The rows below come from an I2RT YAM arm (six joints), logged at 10 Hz.
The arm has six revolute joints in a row. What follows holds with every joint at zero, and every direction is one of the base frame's. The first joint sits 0.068 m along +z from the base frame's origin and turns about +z. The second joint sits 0.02 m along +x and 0.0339 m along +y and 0.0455 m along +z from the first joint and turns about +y. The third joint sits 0.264 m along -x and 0.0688 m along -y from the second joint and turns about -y. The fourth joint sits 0.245 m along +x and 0.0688 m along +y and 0.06 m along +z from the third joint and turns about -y. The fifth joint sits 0.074 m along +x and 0.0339 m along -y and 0.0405 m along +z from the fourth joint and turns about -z. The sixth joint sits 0.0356 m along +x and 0.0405 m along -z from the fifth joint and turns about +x. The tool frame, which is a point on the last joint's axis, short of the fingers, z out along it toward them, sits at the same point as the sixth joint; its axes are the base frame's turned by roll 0, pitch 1.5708 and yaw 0 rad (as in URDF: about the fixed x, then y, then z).
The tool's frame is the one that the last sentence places.
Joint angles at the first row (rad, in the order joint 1, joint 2, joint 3, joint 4, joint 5, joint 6):
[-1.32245, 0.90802, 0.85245, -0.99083, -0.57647, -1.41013]
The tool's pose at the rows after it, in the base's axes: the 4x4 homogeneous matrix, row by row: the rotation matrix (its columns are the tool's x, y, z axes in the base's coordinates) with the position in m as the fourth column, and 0 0 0 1 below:
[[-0.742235 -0.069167 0.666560 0.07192], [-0.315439 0.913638 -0.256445 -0.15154], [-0.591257 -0.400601 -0.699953 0.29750], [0 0 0 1]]
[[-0.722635 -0.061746 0.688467 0.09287], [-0.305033 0.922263 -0.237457 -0.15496], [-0.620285 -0.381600 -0.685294 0.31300], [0 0 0 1]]
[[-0.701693 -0.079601 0.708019 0.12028], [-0.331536 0.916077 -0.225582 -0.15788], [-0.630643 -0.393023 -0.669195 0.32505], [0 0 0 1]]
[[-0.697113 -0.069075 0.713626 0.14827], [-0.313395 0.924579 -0.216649 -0.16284], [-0.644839 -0.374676 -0.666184 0.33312], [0 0 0 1]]
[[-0.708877 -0.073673 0.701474 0.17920], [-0.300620 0.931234 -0.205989 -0.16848], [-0.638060 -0.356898 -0.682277 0.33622], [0 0 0 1]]
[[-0.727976 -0.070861 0.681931 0.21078], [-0.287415 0.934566 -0.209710 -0.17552], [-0.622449 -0.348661 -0.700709 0.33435], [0 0 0 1]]
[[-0.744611 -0.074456 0.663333 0.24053], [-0.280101 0.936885 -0.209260 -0.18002], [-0.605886 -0.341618 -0.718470 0.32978], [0 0 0 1]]
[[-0.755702 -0.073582 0.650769 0.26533], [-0.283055 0.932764 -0.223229 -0.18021], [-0.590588 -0.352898 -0.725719 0.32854], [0 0 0 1]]
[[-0.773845 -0.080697 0.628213 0.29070], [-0.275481 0.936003 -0.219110 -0.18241], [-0.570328 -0.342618 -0.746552 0.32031], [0 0 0 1]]
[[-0.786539 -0.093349 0.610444 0.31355], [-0.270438 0.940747 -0.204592 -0.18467], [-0.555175 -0.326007 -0.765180 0.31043], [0 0 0 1]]
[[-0.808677 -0.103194 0.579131 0.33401], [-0.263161 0.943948 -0.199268 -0.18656], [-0.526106 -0.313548 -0.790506 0.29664], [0 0 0 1]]
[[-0.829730 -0.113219 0.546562 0.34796], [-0.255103 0.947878 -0.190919 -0.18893], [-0.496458 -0.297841 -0.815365 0.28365], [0 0 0 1]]
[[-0.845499 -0.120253 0.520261 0.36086], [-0.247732 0.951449 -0.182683 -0.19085], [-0.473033 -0.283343 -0.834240 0.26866], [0 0 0 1]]
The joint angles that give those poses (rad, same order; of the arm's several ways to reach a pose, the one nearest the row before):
[-1.24450, 0.94027, 0.93073, -0.98328, -0.58140, -1.29529]
[-1.13422, 0.98314, 0.99828, -0.94964, -0.55094, -1.16797]
[-1.00542, 1.03680, 1.05509, -0.88375, -0.49723, -1.06795]
[-0.90094, 1.11191, 1.11642, -0.83154, -0.43886, -0.95902]
[-0.80733, 1.20830, 1.18542, -0.79931, -0.37294, -0.88375]
[-0.73341, 1.31278, 1.25158, -0.76404, -0.30543, -0.82543]
[-0.67203, 1.41075, 1.31431, -0.73942, -0.25187, -0.78245]
[-0.61830, 1.48464, 1.37413, -0.72251, -0.19659, -0.75026]
[-0.57688, 1.57366, 1.43414, -0.71791, -0.15966, -0.72265]
[-0.54618, 1.65799, 1.49074, -0.71637, -0.14274, -0.70262]
[-0.52007, 1.73933, 1.53845, -0.71941, -0.11513, -0.68727]
[-0.50624, 1.80382, 1.57531, -0.73170, -0.09821, -0.67958]
[-0.49396, 1.86357, 1.59982, -0.72863, -0.08593, -0.67037]

